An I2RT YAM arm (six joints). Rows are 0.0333 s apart.
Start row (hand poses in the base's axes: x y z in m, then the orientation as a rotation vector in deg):
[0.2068 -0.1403 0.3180 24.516 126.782 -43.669]
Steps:
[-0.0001 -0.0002 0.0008 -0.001 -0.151 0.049]
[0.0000 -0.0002 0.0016 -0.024 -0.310 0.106]
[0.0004 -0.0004 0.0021 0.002 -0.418 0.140]
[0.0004 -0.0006 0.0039 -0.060 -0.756 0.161]
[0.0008 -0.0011 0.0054 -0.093 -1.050 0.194]
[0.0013 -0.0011 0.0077 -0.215 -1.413 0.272]
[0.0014 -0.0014 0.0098 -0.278 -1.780 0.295]
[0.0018 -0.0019 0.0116 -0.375 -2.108 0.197]
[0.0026 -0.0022 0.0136 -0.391 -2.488 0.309]
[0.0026 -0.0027 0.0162 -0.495 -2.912 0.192]
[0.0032 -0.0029 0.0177 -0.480 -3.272 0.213]
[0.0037 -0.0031 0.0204 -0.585 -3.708 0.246]
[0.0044 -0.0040 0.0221 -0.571 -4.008 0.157]
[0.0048 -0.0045 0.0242 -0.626 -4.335 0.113]
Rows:
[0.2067 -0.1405 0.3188 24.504 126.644 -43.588]
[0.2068 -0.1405 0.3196 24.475 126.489 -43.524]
[0.2072 -0.1407 0.3201 24.481 126.403 -43.438]
[0.2072 -0.1409 0.3219 24.525 126.061 -43.369]
[0.2076 -0.1414 0.3234 24.557 125.774 -43.278]
[0.2081 -0.1414 0.3257 24.514 125.384 -43.233]
[0.2082 -0.1417 0.3278 24.563 125.015 -43.153]
[0.2086 -0.1422 0.3296 24.721 124.659 -43.187]
[0.2094 -0.1425 0.3316 24.696 124.305 -43.004]
[0.2094 -0.1430 0.3342 24.898 123.855 -43.019]
[0.2100 -0.1432 0.3357 24.984 123.529 -42.859]
[0.2105 -0.1434 0.3384 25.019 123.077 -42.791]
[0.2112 -0.1443 0.3401 25.210 122.799 -42.712]
[0.2116 -0.1448 0.3422 25.325 122.466 -42.672]

